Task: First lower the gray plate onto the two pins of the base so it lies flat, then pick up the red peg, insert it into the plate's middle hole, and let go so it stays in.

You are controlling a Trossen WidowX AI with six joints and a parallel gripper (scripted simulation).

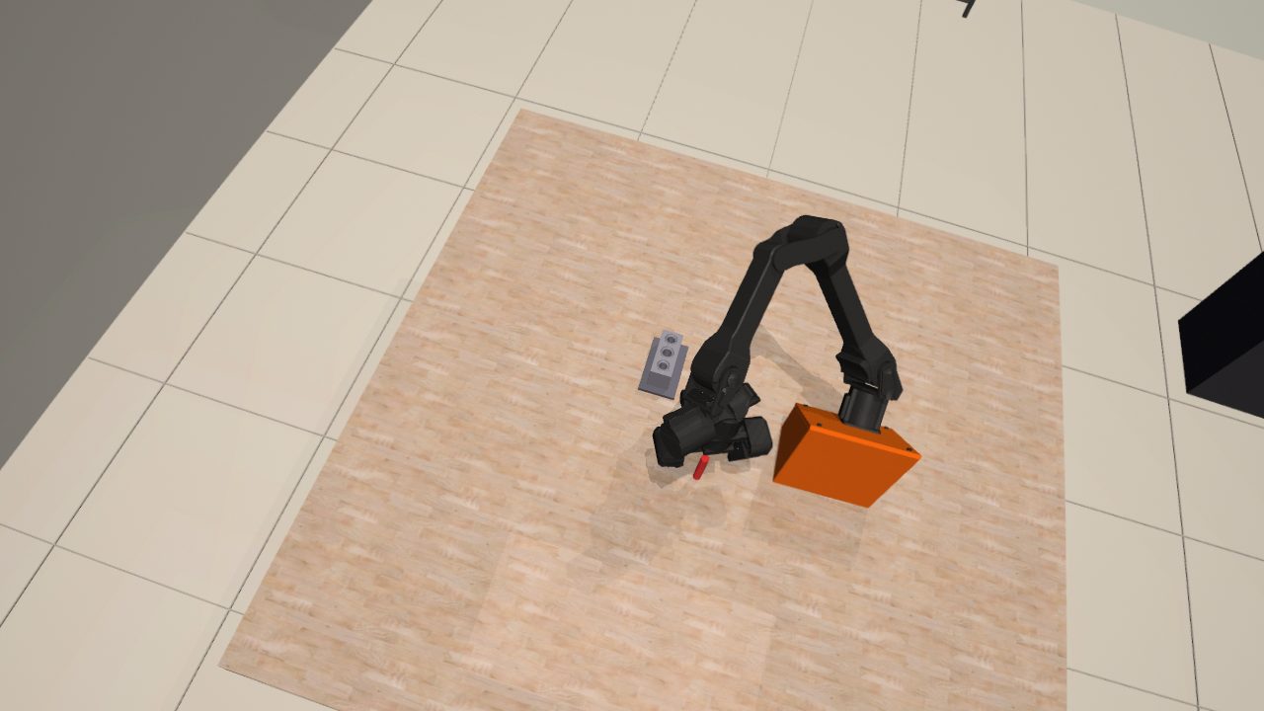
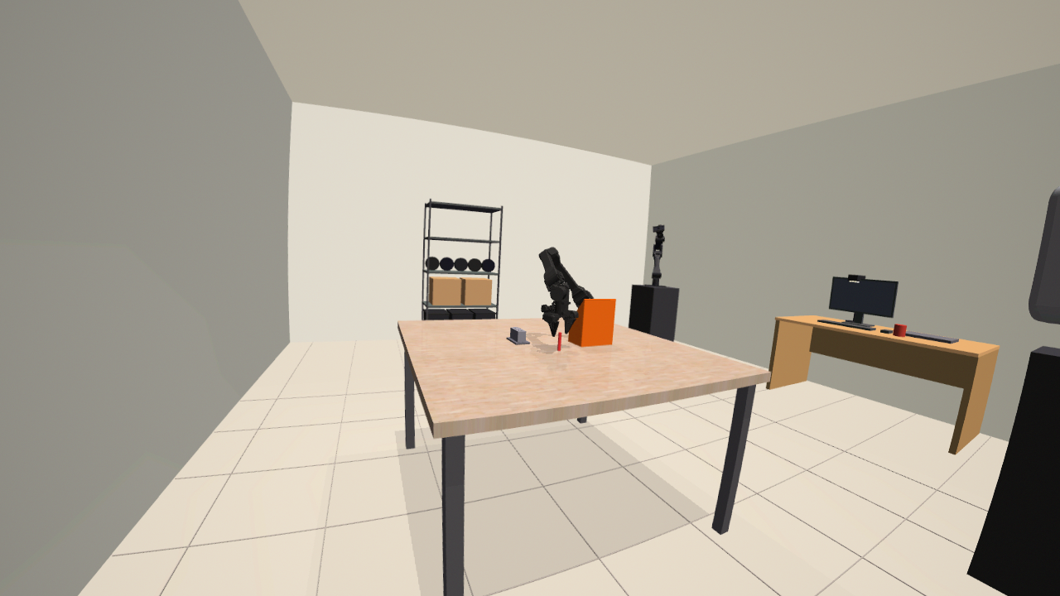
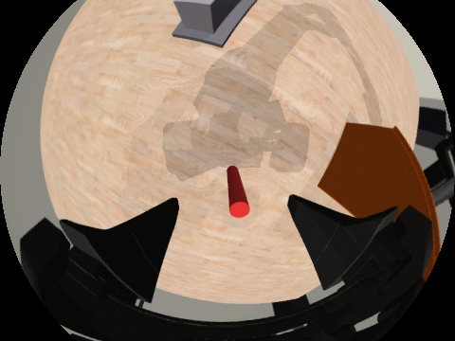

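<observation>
The red peg is 3 cm below my gripper tip. From my gripper tip the other things lie so: gray plate (12 cm ahead, 19 cm to the right, 2 cm below).
</observation>
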